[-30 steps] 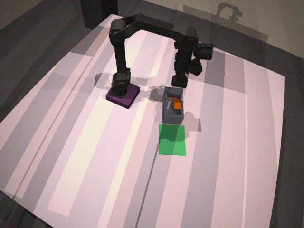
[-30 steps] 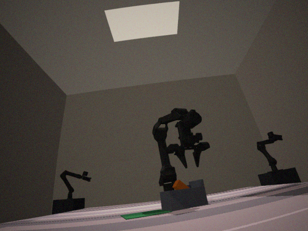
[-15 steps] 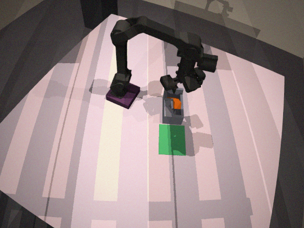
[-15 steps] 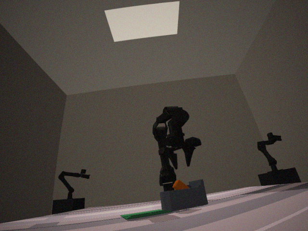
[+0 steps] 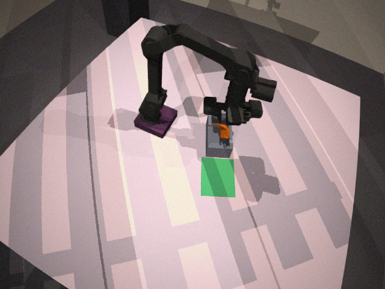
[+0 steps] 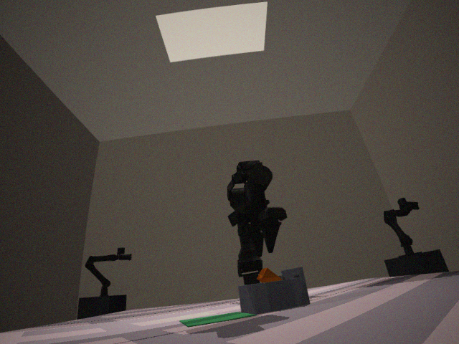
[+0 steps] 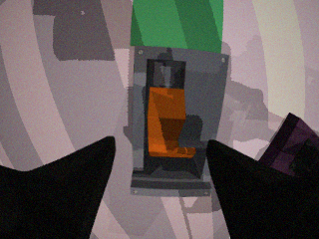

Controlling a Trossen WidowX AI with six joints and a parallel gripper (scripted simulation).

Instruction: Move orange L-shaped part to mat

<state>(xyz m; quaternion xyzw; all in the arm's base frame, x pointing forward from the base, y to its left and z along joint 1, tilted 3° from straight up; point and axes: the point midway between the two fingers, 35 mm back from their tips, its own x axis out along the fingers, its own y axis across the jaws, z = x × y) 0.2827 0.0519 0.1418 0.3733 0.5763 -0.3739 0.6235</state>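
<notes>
Right now the orange L-shaped part is 30 mm behind my gripper tip, 30 mm to the left of it and 90 mm below it.
</notes>
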